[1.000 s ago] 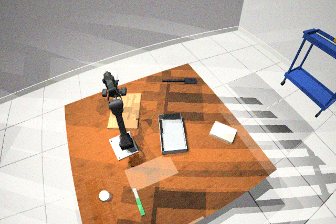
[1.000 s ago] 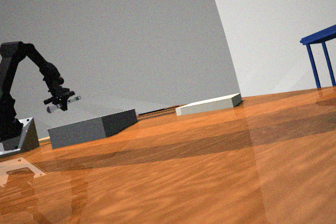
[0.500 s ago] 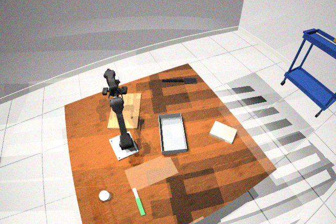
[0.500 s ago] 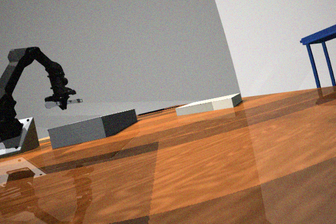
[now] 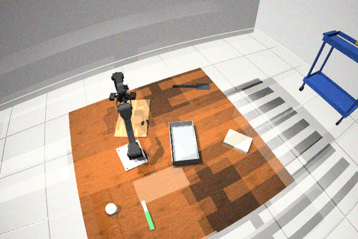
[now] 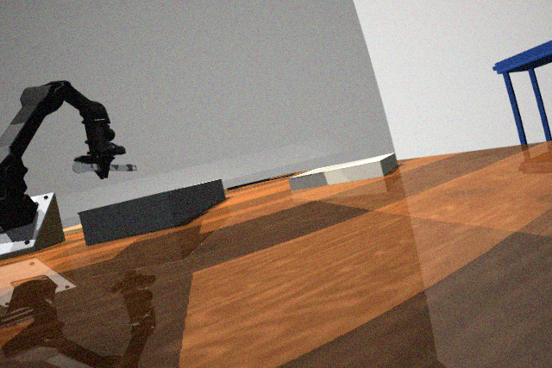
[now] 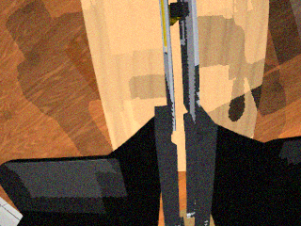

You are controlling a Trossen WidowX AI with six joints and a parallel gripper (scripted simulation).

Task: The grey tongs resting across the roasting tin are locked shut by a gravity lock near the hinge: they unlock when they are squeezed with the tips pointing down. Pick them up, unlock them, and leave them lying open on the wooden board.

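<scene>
Right now the wooden board is 15 cm below my gripper tip, 2 cm ahead of it and 1 cm to the right of it. The rest, counted from my gripper tip: roasting tin 41 cm to the right, 22 cm ahead, 13 cm below; then dark spatula 61 cm ahead, 15 cm below, 2 cm to the left; then white block 62 cm to the right, 54 cm ahead, 14 cm below.
</scene>
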